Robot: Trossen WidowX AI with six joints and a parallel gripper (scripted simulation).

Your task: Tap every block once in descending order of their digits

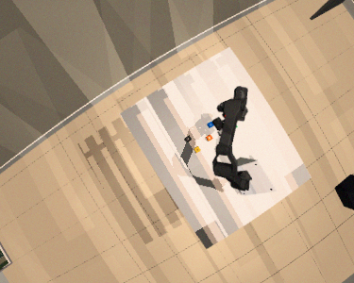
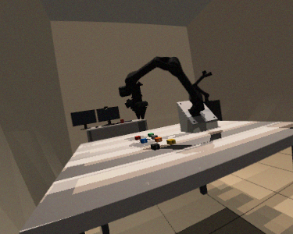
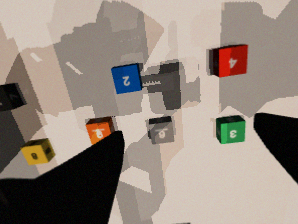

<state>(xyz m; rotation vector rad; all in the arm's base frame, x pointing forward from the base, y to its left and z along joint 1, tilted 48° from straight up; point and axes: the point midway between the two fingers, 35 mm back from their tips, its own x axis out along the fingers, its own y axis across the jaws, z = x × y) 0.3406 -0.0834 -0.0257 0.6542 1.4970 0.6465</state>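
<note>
Right now the orange block is 5 cm behind my gripper tip, 11 cm to the left of it and 12 cm below it. From my gripper tip the other things lie so: grey block (6 cm behind, 2 cm to the left, 12 cm below); then red block (2 cm ahead, 8 cm to the right, 12 cm below); then blue block (2 cm ahead, 5 cm to the left, 12 cm below).
</note>
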